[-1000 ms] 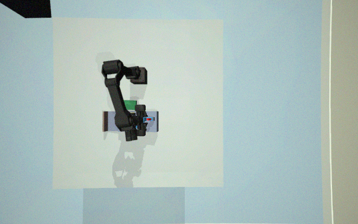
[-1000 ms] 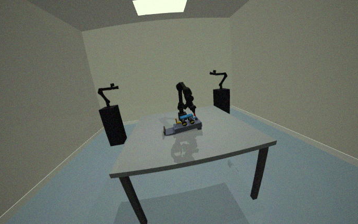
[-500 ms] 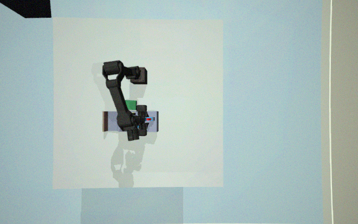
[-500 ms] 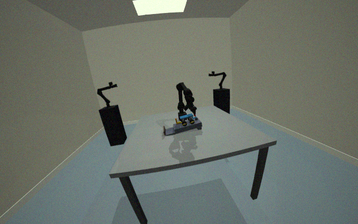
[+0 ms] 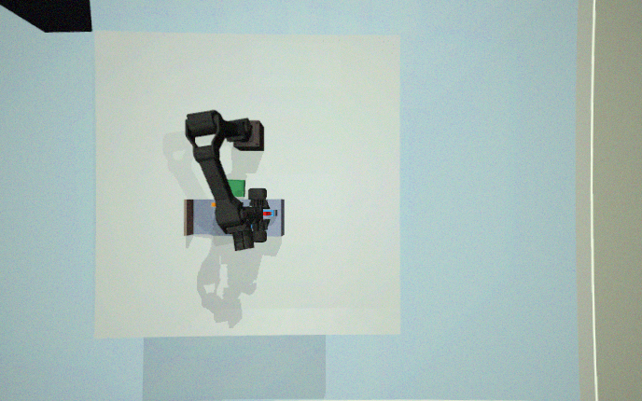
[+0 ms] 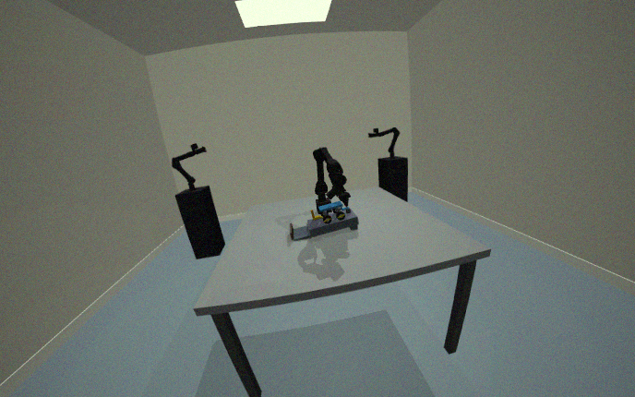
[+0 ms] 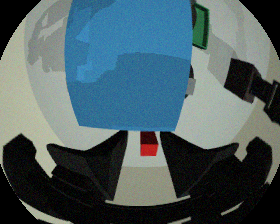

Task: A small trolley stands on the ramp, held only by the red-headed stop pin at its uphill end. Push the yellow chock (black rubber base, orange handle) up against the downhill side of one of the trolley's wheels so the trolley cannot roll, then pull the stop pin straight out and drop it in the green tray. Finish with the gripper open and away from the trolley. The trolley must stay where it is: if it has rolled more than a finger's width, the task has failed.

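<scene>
The green tray is 18 cm to the right of my gripper tip, 14 cm below it and 12 cm behind it. Also, from my gripper tip: red-headed stop pin (1 cm below); then grey ramp (10 cm to the right, 9 cm below, 1 cm ahead); then blue trolley (10 cm to the right, 2 cm below, 1 cm ahead).
</scene>
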